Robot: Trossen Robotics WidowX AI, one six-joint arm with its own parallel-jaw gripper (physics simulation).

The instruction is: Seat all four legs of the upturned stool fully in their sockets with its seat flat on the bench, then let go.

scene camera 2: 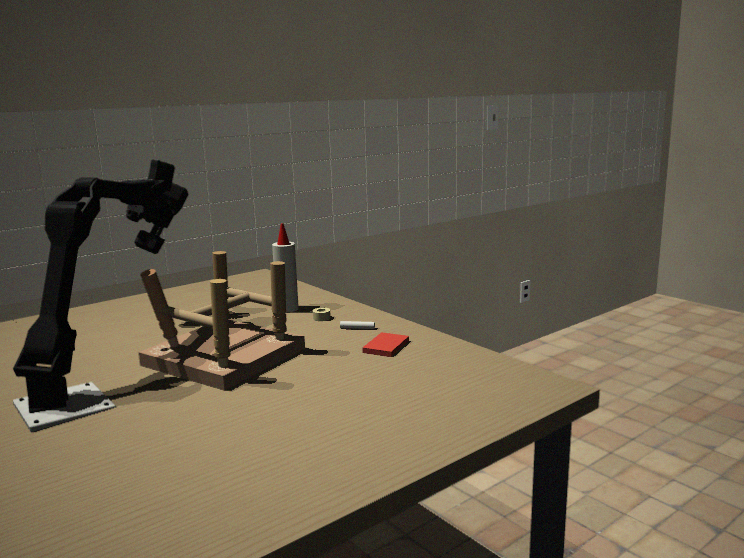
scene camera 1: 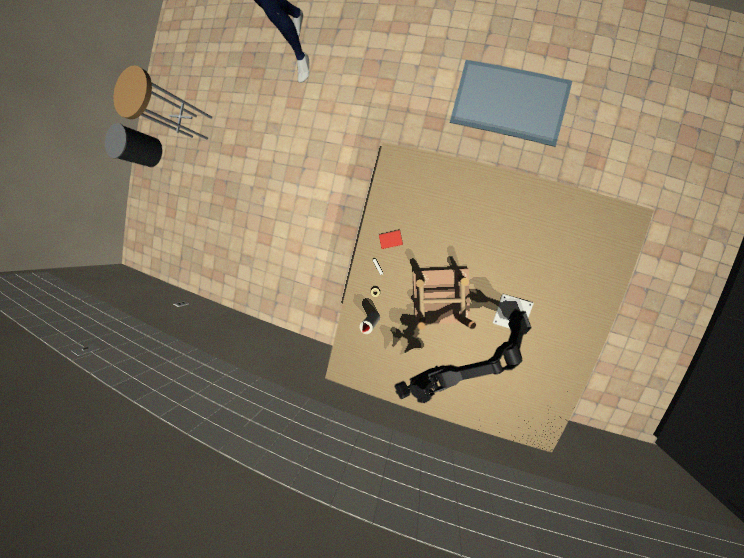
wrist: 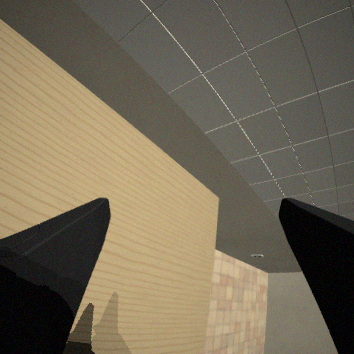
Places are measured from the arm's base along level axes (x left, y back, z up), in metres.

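Pixels of known places: gripper, between the fingertips: (scene camera 2: pixel 166 227) (wrist: pixel 196 207); arm's base, origin of its link: (scene camera 2: pixel 47 403) (scene camera 1: pixel 517 317).
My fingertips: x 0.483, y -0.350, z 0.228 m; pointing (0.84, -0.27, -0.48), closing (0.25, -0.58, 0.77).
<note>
For each thing: its top centre in the pictures, then the offset to it from my fingertips. "spot": a spot on its surface instead. Level surfaces: height alone.
- upturned stool's seat, a spot on its surface: (scene camera 2: pixel 258 351) (scene camera 1: pixel 439 275) spot: dz -0.204, dx -0.498, dy -0.073 m
- bench, height of its surface: dz -0.236 m
- right leg, a spot on its surface: (scene camera 2: pixel 278 294) spot: dz -0.095, dx -0.462, dy -0.140 m
- back leg, a spot on its surface: (scene camera 2: pixel 219 264) spot: dz -0.046, dx -0.305, dy -0.054 m
- reddish left leg, centre of its top: (scene camera 2: pixel 156 267) (scene camera 1: pixel 466 326) dz -0.017, dx -0.376, dy +0.100 m
- white bottle with a red tip, centre of its top: (scene camera 2: pixel 282 223) (scene camera 1: pixel 363 331) dz +0.004, dx -0.158, dy -0.270 m
- tape roll, centre of its top: (scene camera 2: pixel 321 310) (scene camera 1: pixel 375 292) dz -0.213, dx -0.281, dy -0.318 m
- white stick, centre of its top: (scene camera 2: pixel 357 321) (scene camera 1: pixel 377 267) dz -0.218, dx -0.402, dy -0.362 m
- red block, centre of its top: (scene camera 2: pixel 386 341) (scene camera 1: pixel 390 239) dz -0.223, dx -0.551, dy -0.362 m
The upturned stool's seat (scene camera 1: pixel 441 277) (scene camera 2: pixel 258 351) lies flat on the bench (scene camera 1: pixel 528 228) (scene camera 2: pixel 360 432), legs up and joined by crossbars. In scene camera 2, the near leg (scene camera 2: pixel 220 318), the right leg (scene camera 2: pixel 278 294) and the back leg (scene camera 2: pixel 219 264) stand about upright at their corners; their exact seating depth cannot be told. The reddish left leg (scene camera 2: pixel 157 300) (scene camera 1: pixel 471 324) leans outward, its lower end beside a dark socket-like spot. My gripper (scene camera 1: pixel 411 390) (scene camera 2: pixel 157 207) (wrist: pixel 196 207) is open and empty, raised above the bench on the wall side, apart from the stool.
A white bottle with a red tip (scene camera 1: pixel 365 327) (scene camera 2: pixel 285 276), a tape roll (scene camera 1: pixel 375 291) (scene camera 2: pixel 321 313), a white stick (scene camera 1: pixel 377 266) (scene camera 2: pixel 357 324) and a red block (scene camera 1: pixel 390 239) (scene camera 2: pixel 385 344) are beyond the stool from my base plate (scene camera 1: pixel 500 318) (scene camera 2: pixel 36 420). The tiled wall (scene camera 2: pixel 360 168) borders the bench.
</note>
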